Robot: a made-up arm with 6 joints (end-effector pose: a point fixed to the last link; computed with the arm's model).
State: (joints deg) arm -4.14 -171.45 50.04 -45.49 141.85 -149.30
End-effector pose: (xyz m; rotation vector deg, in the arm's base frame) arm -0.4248 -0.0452 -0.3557 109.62 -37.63 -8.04
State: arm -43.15 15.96 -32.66 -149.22 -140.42 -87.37
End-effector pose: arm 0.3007 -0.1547 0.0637 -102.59 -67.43 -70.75
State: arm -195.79 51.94 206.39 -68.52 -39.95 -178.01
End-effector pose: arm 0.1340 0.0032 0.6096 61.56 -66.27 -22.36
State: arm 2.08 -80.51 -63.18 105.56 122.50 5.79
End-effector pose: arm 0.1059 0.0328 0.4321 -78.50 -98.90 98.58
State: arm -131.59 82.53 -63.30 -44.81 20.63 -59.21
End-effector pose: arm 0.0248 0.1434 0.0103 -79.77 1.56 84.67
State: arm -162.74 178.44 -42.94 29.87 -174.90 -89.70
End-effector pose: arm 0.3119 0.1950 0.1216 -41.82 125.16 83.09
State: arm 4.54 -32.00 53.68 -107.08 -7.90 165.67
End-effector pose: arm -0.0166 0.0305 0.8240 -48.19 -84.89 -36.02
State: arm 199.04 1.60 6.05 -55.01 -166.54 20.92
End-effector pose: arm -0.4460 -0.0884 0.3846 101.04 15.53 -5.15
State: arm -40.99 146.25 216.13 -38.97 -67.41 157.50
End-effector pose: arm 0.2252 -0.3069 0.3077 -144.89 4.00 -10.35
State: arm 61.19 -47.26 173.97 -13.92 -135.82 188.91
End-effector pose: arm -0.1749 -0.5356 0.0796 -103.58 -52.04 -107.67
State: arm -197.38 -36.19 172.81 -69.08 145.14 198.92
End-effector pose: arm 0.5824 -0.1419 0.2608 64.08 110.03 95.28
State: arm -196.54 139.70 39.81 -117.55 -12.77 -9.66
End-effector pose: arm -0.0273 -0.0440 -0.4739 -36.96 89.75 18.49
